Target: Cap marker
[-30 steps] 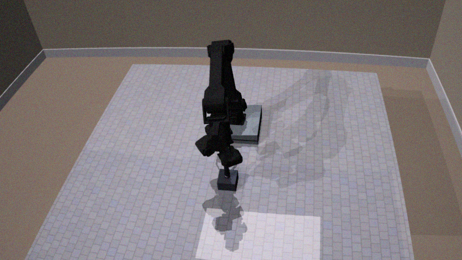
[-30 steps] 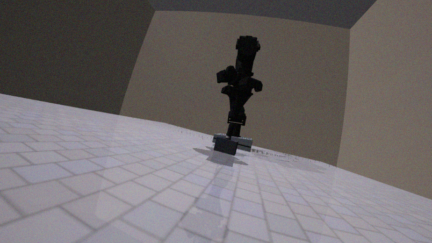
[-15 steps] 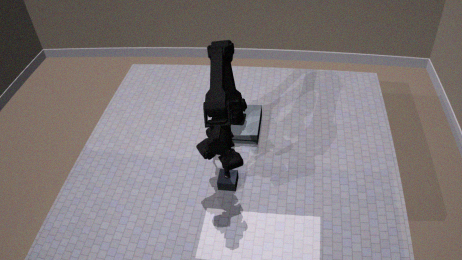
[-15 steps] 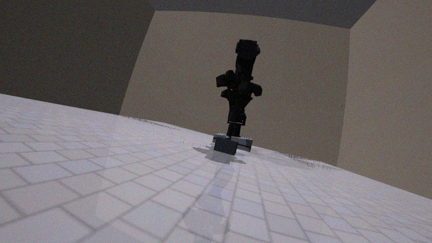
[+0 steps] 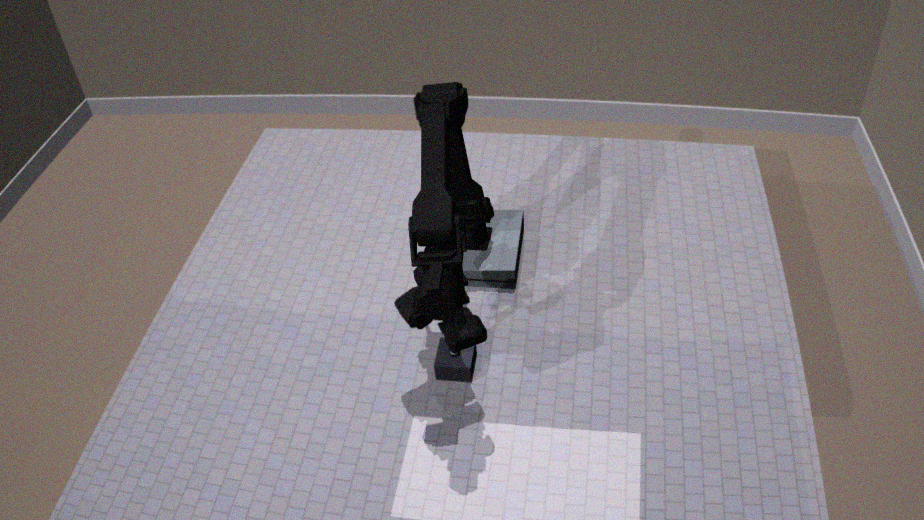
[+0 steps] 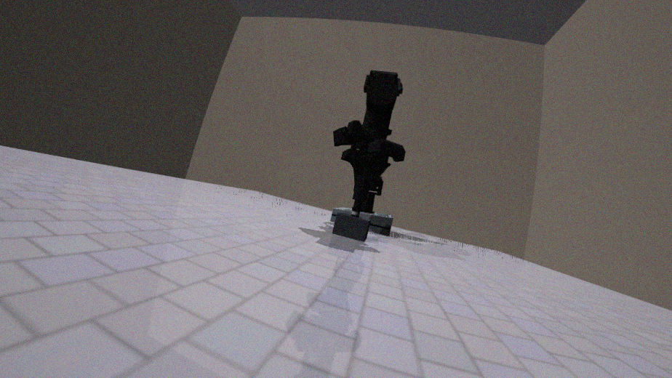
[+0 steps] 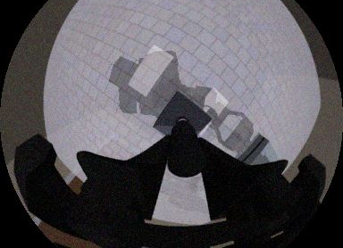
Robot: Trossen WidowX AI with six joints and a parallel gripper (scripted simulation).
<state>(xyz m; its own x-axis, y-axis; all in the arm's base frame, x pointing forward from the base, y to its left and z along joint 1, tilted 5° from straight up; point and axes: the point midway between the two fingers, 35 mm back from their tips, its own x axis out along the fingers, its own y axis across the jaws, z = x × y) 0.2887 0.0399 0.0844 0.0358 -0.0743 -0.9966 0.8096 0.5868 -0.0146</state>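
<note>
Right now the holder block is 7 cm below my gripper tip. Round my gripper tip: marker cap 1 cm above.
</note>
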